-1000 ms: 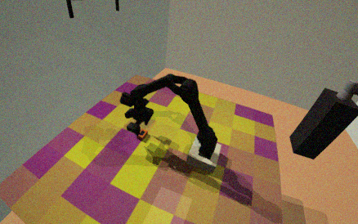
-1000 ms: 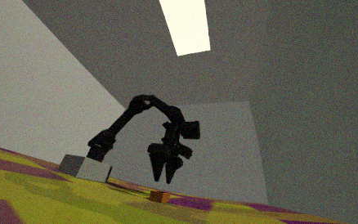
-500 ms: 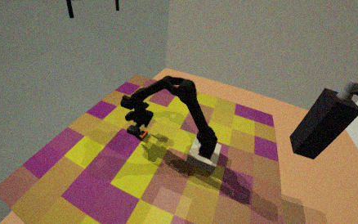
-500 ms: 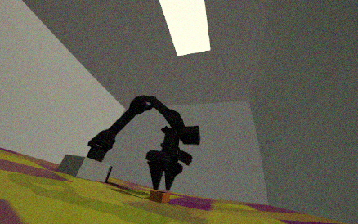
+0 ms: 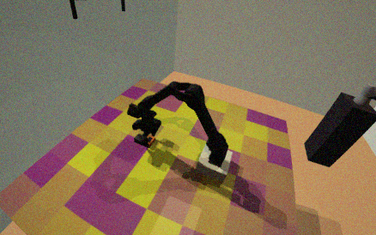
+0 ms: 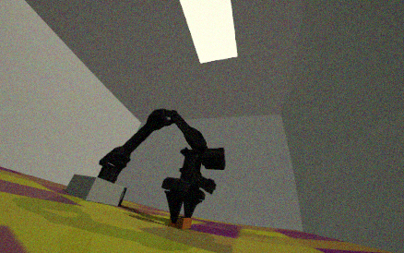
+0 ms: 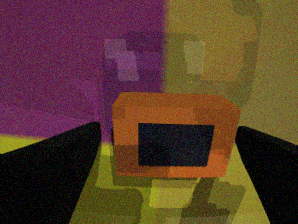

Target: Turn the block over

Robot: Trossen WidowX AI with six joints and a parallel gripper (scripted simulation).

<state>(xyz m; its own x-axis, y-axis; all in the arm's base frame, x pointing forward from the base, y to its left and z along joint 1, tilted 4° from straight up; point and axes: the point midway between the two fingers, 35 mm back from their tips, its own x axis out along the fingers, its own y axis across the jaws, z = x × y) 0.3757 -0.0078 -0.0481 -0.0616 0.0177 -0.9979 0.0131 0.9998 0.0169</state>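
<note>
Now: gripper tip 1 cm below the block.
</note>
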